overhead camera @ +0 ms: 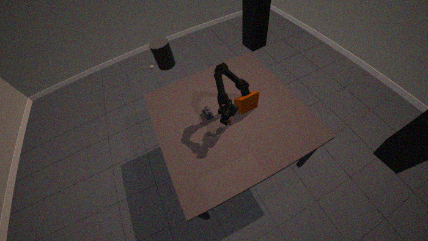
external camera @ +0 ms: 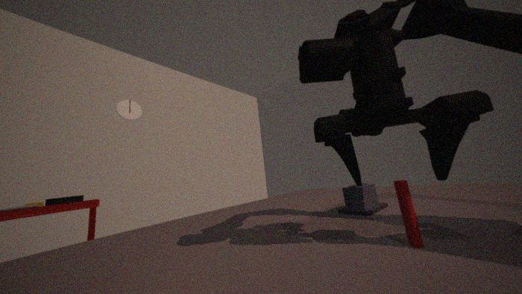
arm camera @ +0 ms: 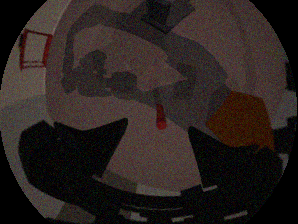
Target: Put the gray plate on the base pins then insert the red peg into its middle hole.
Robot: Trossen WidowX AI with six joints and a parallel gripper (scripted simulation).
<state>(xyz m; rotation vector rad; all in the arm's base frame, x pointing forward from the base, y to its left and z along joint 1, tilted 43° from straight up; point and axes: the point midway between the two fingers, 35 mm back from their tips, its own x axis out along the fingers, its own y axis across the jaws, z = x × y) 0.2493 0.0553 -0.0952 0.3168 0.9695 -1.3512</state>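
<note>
Now: gripper tip 4 cm above the red peg. From my gripper tip the other things lie so: gray plate (22 cm to the right, 9 cm ahead, 3 cm below); dark flat base (22 cm to the right, 9 cm ahead, 7 cm below).
</note>
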